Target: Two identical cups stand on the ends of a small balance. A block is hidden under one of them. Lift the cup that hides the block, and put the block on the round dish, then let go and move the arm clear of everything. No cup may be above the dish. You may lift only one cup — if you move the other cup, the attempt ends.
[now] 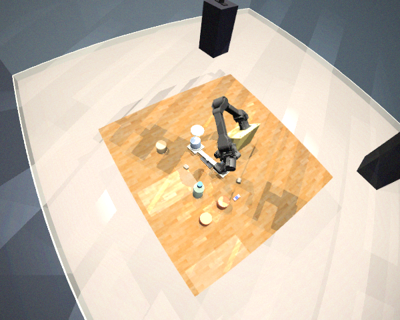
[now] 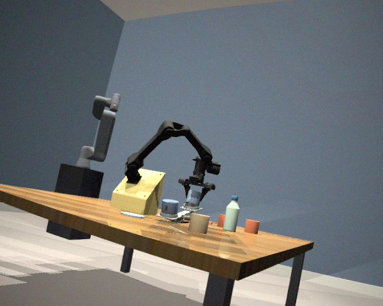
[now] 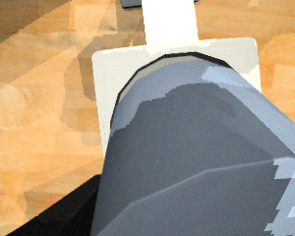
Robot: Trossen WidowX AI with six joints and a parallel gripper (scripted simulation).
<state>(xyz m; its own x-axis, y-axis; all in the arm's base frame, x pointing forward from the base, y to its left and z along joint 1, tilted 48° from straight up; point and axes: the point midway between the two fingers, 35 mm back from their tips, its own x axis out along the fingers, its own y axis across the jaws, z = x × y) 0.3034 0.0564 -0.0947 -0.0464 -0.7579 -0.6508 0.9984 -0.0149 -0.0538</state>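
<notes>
Now: gripper tip 130 mm to the left of the balance beam and 70 mm above it. From my gripper tip the other things lie so: cup (20 mm to the left, 10 mm above); balance (130 mm to the right, 90 mm below); green bottle (210 mm ahead).
</notes>
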